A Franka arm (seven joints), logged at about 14 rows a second.
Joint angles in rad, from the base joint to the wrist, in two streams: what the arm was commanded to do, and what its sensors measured. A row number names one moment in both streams.
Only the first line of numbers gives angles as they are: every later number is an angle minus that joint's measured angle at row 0.
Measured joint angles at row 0: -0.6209, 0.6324, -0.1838, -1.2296, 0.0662, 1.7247, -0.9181
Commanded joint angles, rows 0 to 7: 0.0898, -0.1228, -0.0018, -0.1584, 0.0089, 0.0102, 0.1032; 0.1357, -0.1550, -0.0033, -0.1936, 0.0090, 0.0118, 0.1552; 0.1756, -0.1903, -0.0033, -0.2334, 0.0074, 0.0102, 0.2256; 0.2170, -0.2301, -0.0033, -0.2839, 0.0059, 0.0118, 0.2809; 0.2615, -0.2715, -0.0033, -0.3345, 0.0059, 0.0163, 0.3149; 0.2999, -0.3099, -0.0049, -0.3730, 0.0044, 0.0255, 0.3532; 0.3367, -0.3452, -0.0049, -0.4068, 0.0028, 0.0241, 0.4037; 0.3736, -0.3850, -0.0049, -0.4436, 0.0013, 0.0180, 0.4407
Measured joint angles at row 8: 0.3173, -0.2653, 0.0062, -0.3142, 0.0019, 0.0017, 0.3777
